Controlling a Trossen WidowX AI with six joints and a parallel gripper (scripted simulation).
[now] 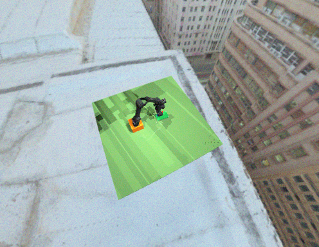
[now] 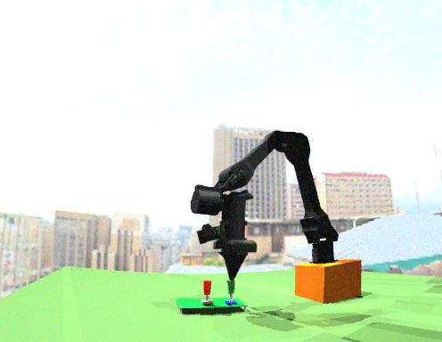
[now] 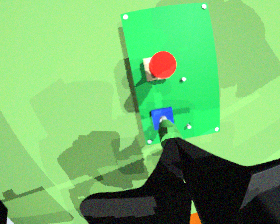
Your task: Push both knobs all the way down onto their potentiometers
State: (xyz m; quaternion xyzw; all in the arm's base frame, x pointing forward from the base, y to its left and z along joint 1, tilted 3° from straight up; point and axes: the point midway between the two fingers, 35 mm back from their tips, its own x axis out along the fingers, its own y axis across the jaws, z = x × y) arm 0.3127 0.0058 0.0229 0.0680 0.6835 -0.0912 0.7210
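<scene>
The green knob lies 2 cm below my gripper tip. From my gripper tip the other things lie so: red knob: 6 cm ahead, 1 cm to the right, 2 cm below.
</scene>
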